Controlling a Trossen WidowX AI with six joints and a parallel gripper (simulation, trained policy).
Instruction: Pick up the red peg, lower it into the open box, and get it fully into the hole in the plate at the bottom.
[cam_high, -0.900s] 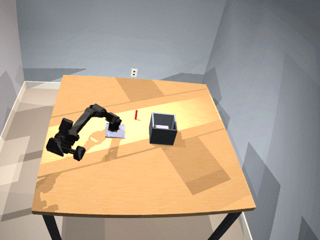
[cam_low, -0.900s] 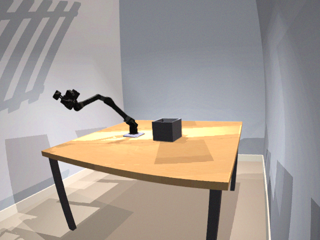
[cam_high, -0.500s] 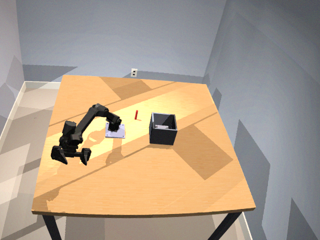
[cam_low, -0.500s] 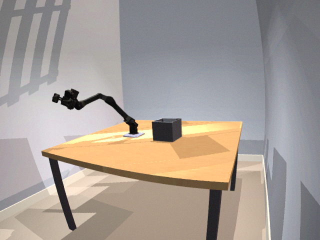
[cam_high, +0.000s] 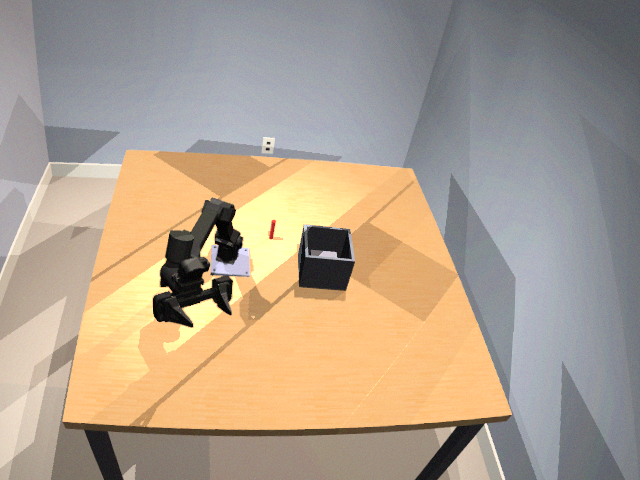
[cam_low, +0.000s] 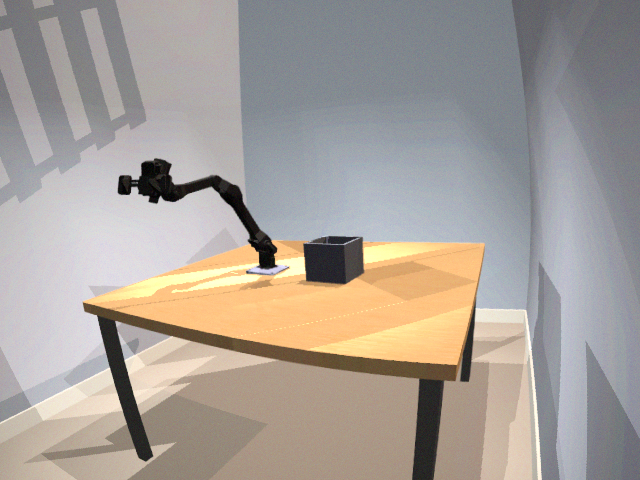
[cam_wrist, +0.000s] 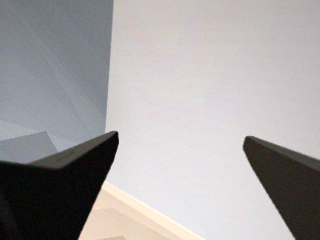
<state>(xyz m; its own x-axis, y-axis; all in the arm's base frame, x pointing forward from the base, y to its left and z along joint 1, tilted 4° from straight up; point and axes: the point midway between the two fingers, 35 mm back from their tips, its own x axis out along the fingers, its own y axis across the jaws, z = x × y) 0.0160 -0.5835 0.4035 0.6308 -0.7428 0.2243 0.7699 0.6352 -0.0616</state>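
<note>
My gripper tip is now 760 mm to the right of the red peg, 380 mm above it and 70 mm short of it.
</note>
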